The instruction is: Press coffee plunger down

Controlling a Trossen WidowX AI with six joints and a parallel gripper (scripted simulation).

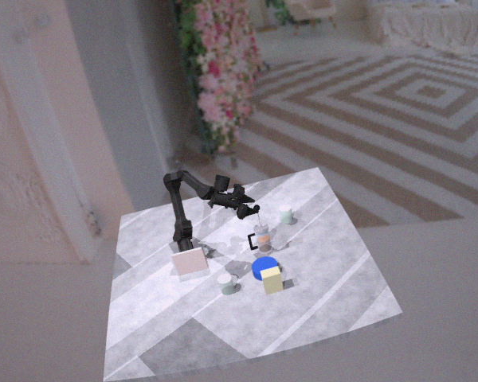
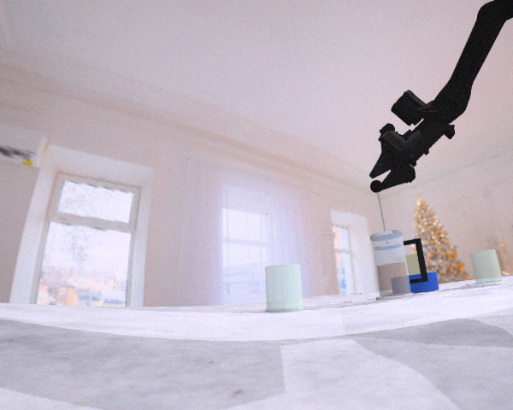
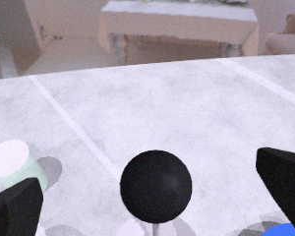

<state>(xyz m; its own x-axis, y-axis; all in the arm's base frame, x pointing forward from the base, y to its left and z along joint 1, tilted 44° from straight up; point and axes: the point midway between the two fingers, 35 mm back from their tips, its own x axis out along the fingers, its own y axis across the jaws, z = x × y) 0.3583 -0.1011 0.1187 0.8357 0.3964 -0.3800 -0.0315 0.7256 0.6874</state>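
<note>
Right now my gripper tip is 20 mm past the coffee press and 140 mm above it. From my gripper tip the other things lie so: cream cube: 10 mm behind, 290 mm to the right, 210 mm below; then blue disc: 30 mm behind, 170 mm to the right, 240 mm below.
</note>
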